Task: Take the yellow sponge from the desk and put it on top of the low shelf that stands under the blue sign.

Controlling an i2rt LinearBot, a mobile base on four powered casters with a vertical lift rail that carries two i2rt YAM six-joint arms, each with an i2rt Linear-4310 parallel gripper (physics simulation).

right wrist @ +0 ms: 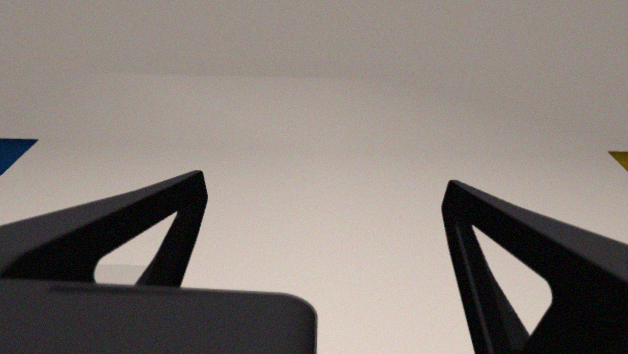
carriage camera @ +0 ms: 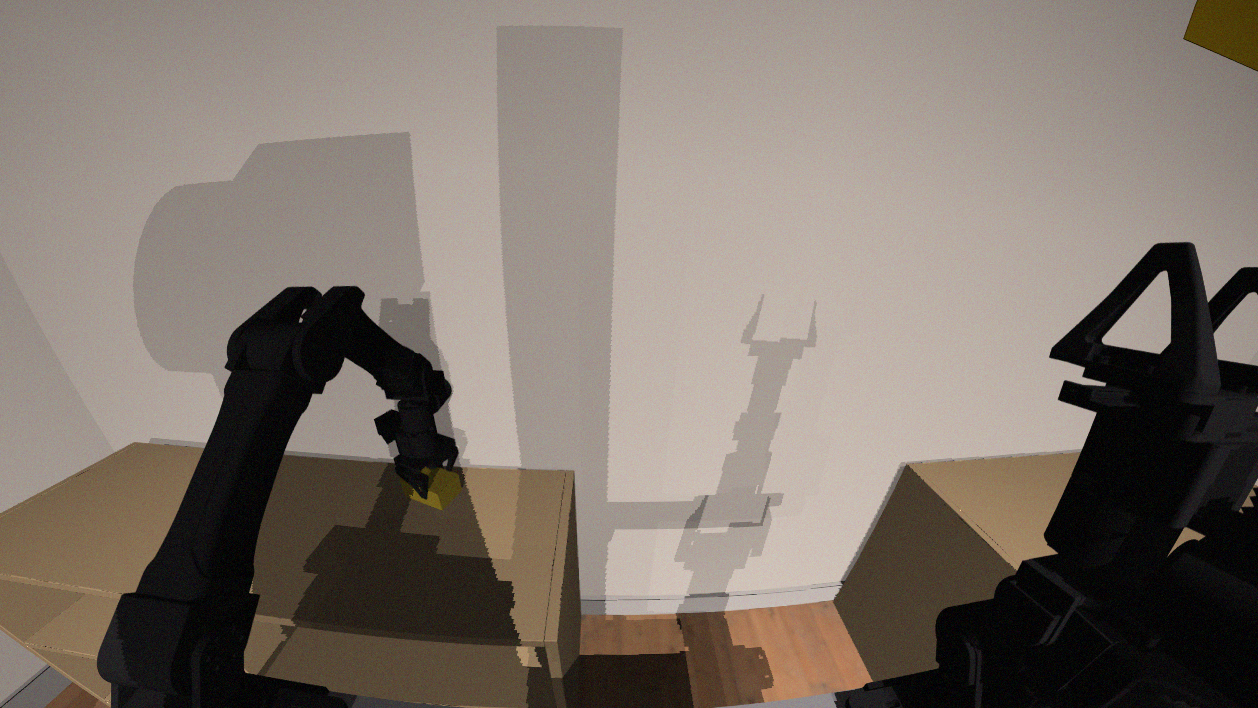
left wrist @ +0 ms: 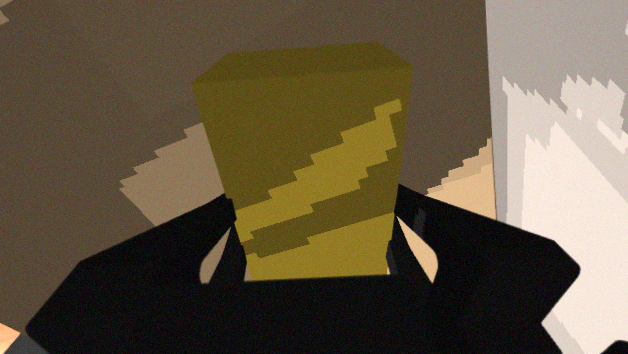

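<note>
The yellow sponge is between the fingers of my left gripper, which is shut on it. The sponge is over the back part of the low shelf's top at the left of the carriage view. I cannot tell whether the sponge touches this top. The blue sign shows in part at the left edge of the right wrist view; it does not show in the carriage view. My right gripper is open and empty, raised at the right, pointing up.
A second low shelf stands at the right, partly hidden by my right arm. A wooden floor strip lies between the two shelves. The wall rises behind them. Part of a yellow sign shows at the right edge.
</note>
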